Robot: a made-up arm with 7 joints.
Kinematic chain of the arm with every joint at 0, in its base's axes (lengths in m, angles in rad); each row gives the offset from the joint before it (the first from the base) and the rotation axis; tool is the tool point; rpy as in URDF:
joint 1: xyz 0 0 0.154 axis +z
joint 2: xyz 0 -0.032 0.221 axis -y
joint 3: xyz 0 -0.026 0.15 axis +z
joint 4: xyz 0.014 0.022 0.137 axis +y
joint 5: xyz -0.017 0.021 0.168 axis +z
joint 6: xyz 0 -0.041 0.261 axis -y
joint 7: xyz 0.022 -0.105 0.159 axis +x
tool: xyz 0 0 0 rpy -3.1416 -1.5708 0
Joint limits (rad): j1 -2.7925..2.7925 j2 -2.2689..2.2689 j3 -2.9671..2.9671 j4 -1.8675..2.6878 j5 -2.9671..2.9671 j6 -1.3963..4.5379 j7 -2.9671..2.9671
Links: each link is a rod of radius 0.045 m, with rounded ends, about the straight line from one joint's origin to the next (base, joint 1, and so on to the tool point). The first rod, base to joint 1, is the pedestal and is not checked.
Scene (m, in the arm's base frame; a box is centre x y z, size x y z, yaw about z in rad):
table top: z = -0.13
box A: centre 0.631 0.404 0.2 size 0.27 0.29 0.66 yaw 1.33
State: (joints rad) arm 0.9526 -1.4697 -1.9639 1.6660 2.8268 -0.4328 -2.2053
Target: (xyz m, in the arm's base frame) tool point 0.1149 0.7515 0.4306
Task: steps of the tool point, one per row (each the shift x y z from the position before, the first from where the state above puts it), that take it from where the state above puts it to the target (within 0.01 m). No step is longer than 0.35 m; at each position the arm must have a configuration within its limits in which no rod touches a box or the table.
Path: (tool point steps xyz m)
1: 0.0063 0.1622 0.1251
2: -0.0421 0.1177 0.1181
3: -0.0593 0.0637 0.0988
4: -0.1016 0.2757 -0.0744
5: -0.1838 0.1985 -0.1198
6: -0.2181 0.0940 -0.1508

